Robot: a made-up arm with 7 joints.
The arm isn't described. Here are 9 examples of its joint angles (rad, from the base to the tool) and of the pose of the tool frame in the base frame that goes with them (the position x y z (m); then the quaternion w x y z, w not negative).
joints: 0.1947 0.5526 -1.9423 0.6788 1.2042 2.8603 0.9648
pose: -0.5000 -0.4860 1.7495 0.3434 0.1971 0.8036 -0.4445
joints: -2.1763 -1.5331 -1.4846 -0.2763 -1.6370 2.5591 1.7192
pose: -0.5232 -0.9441 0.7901 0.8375 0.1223 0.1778 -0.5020
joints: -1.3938 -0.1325 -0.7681 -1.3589 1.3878 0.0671 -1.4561
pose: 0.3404 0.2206 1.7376 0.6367 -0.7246 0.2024 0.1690
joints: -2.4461 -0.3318 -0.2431 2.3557 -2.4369 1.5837 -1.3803
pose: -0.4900 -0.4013 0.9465 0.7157 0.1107 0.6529 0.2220
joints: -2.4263 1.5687 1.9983 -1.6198 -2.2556 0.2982 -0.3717
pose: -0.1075 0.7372 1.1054 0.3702 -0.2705 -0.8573 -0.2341
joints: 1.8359 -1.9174 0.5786 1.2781 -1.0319 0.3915 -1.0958
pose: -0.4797 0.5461 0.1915 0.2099 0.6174 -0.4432 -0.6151
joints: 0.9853 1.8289 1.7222 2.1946 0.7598 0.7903 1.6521
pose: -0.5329 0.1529 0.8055 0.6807 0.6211 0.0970 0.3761
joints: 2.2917 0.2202 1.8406 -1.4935 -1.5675 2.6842 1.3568
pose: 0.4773 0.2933 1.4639 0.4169 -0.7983 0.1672 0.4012
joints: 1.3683 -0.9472 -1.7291 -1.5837 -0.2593 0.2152 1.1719
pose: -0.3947 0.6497 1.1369 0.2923 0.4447 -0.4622 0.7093
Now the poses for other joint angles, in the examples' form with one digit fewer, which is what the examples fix.
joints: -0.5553 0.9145 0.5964 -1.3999 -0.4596 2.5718 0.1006
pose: -0.733 0.125 0.940 0.868 0.314 0.315 -0.221
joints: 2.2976 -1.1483 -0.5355 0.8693 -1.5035 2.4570 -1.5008
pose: -0.697 0.928 0.975 0.518 0.298 0.647 -0.473
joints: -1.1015 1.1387 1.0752 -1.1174 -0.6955 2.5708 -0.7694
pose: -0.755 0.440 0.984 0.796 0.181 0.572 -0.077
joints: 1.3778 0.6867 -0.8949 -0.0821 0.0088 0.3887 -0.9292
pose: -0.121 -0.680 1.889 0.656 0.264 -0.662 0.248
